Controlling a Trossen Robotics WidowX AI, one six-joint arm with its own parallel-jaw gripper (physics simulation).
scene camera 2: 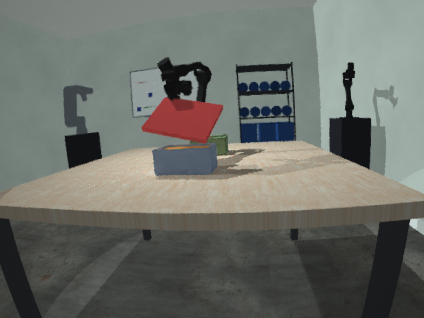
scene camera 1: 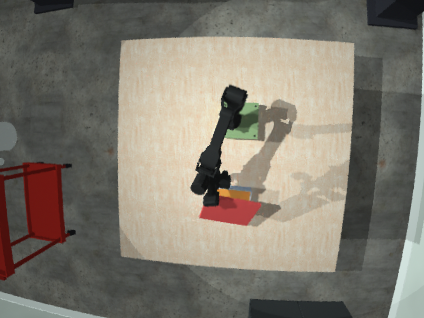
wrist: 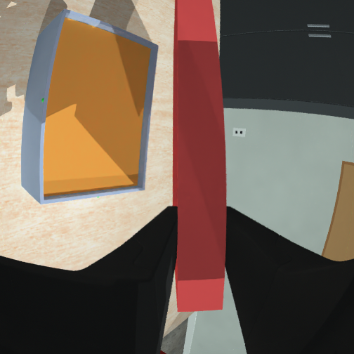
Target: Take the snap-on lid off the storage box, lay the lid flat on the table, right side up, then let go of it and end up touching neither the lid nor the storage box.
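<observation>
The red lid (scene camera 1: 232,212) (scene camera 2: 185,120) (wrist: 201,150) is off the storage box and tilted in the air, its underside not visible. My gripper (scene camera 1: 211,200) (scene camera 2: 176,97) (wrist: 198,215) is shut on one edge of it; in the wrist view a finger lies on each side of the lid. The blue-grey storage box (scene camera 1: 242,188) (scene camera 2: 185,161) (wrist: 34,115), orange inside, stands upright and open on the table (scene camera 1: 160,100) (scene camera 2: 300,185). The lid hangs above the box's front part, with a gap between them in the wrist view. In scene camera 1 the lid hides most of the box.
A green box-like block (scene camera 1: 250,120) (scene camera 2: 220,145) stands on the table behind the storage box, partly under the arm. A red frame (scene camera 1: 45,200) stands on the floor left of the table. A shelf rack (scene camera 2: 265,68) and a black pedestal (scene camera 2: 350,142) stand beyond the table.
</observation>
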